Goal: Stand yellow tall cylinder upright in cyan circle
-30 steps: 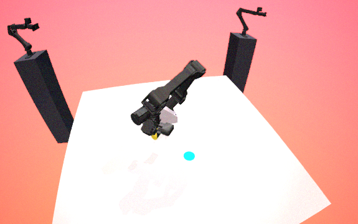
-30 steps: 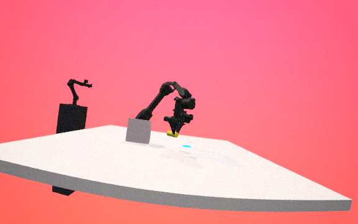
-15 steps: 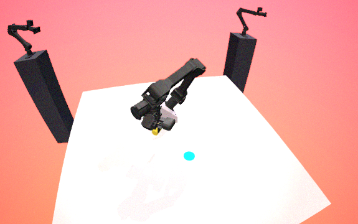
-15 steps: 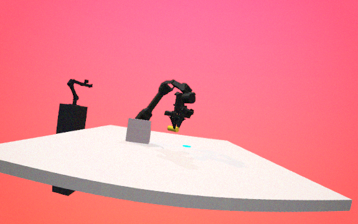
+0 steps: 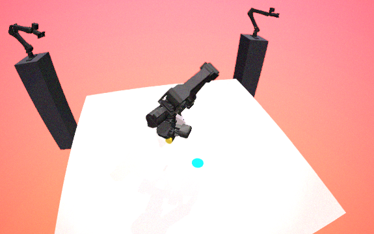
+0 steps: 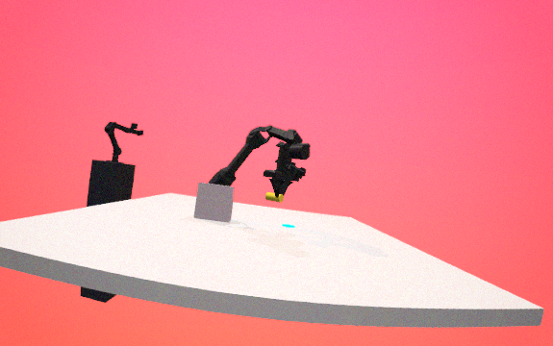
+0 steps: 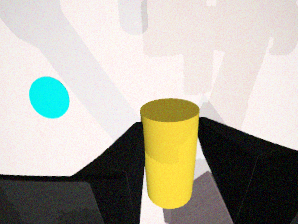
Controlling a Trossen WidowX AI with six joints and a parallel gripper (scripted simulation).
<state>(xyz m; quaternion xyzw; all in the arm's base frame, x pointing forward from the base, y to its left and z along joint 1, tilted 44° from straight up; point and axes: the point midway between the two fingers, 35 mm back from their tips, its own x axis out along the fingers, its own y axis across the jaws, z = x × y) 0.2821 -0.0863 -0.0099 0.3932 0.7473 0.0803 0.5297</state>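
Right now the cyan circle is 13 cm to the left of my gripper tip, 13 cm below it and 6 cm ahead of it. The rest, counted from my gripper tip: yellow cylinder: 2 cm behind, 1 cm to the left.
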